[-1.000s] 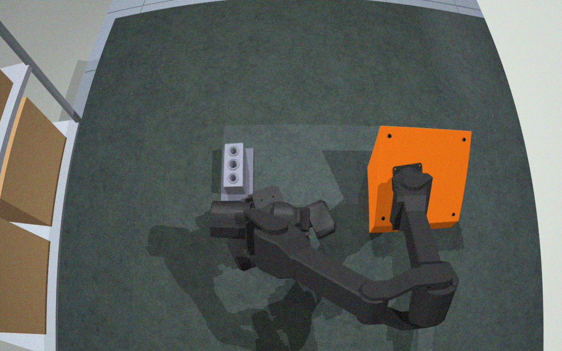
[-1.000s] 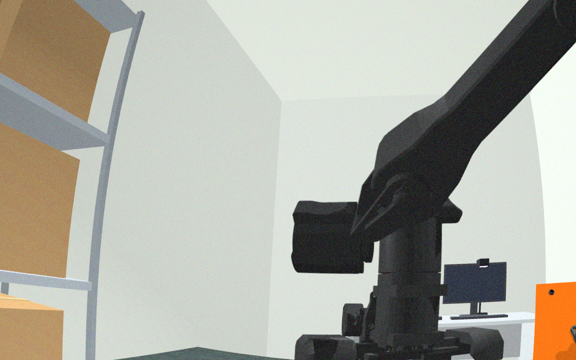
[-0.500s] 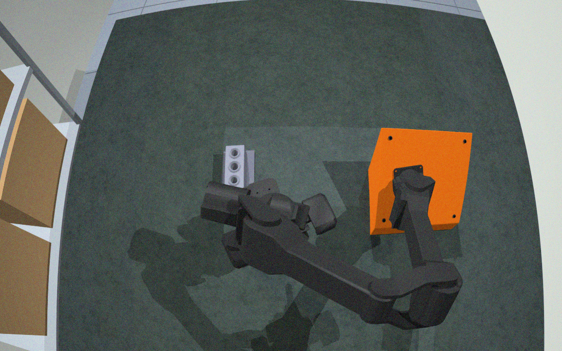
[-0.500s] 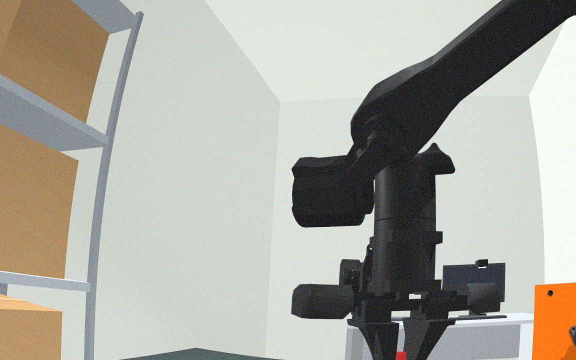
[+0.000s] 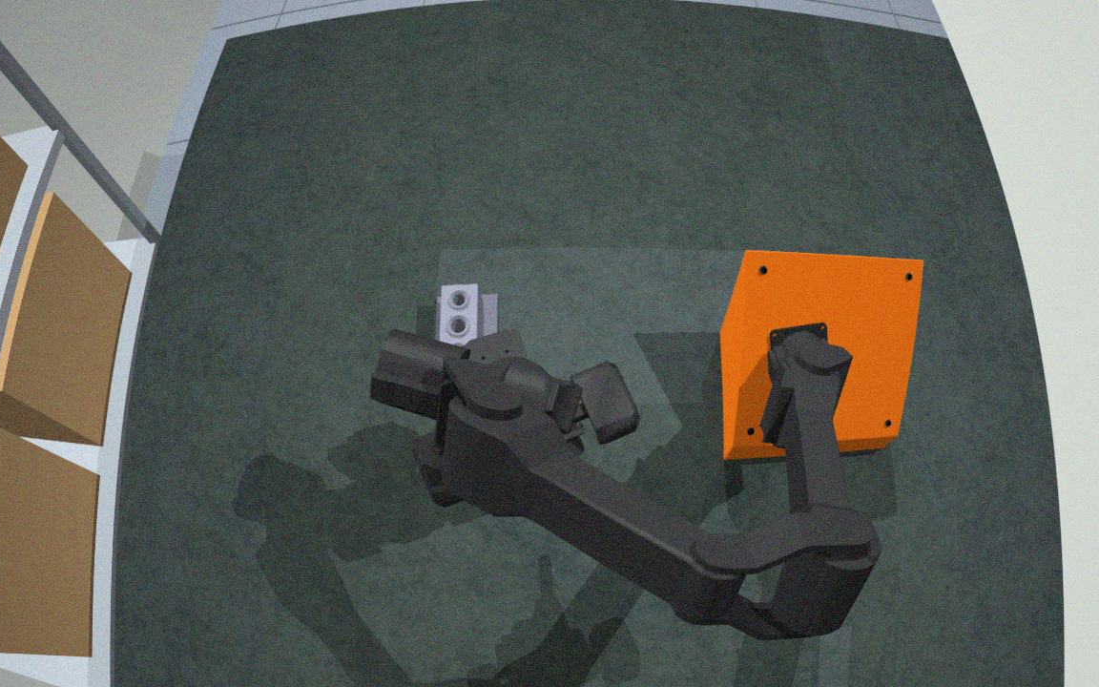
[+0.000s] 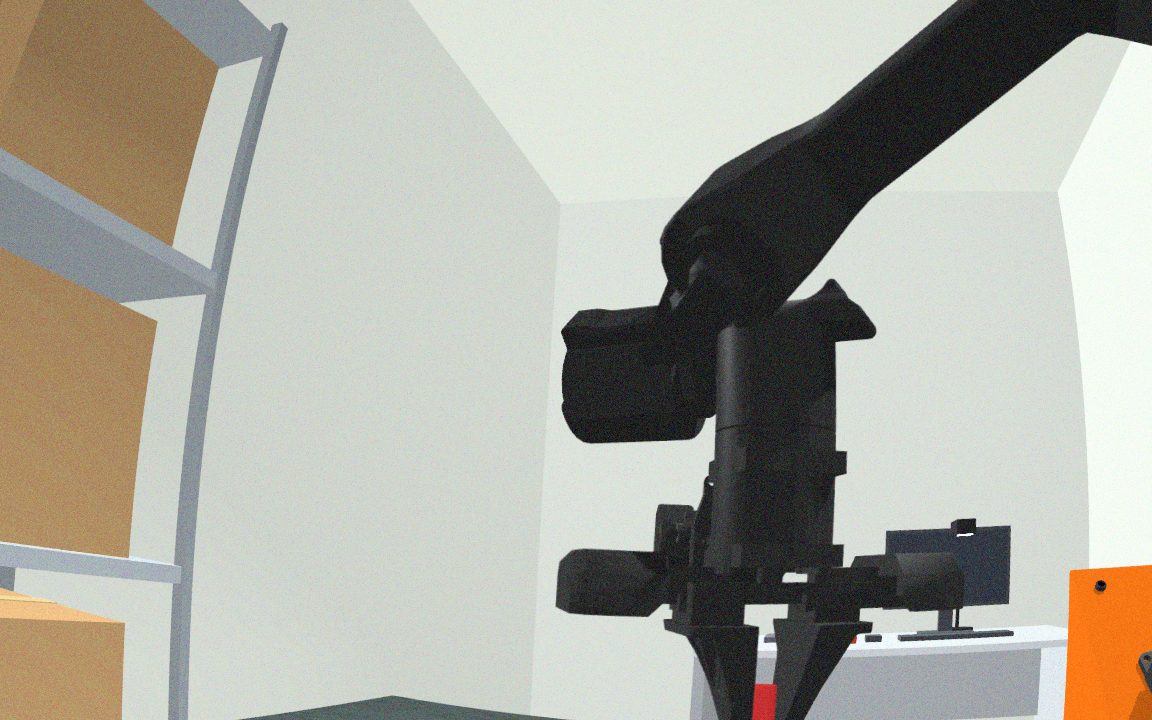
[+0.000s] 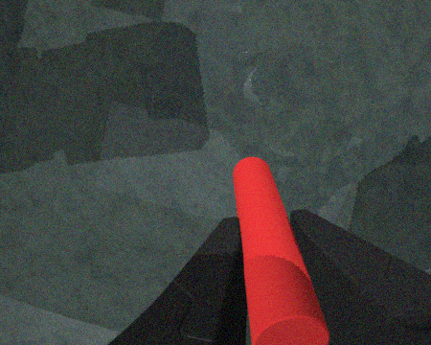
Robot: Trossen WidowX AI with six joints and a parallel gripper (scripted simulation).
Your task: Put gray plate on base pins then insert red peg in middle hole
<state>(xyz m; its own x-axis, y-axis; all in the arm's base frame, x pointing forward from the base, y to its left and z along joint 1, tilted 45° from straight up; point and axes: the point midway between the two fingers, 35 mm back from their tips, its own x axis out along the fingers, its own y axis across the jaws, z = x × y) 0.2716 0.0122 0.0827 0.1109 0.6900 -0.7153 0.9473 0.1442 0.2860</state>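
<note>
Now: the gray plate 16 cm to the right of my gripper tip, 7 cm below it and 7 cm ahead of it. The rest, counted from my gripper tip: gray base (16 cm to the right, 11 cm below, 7 cm ahead); then red peg (right at my gripper tip).
</note>
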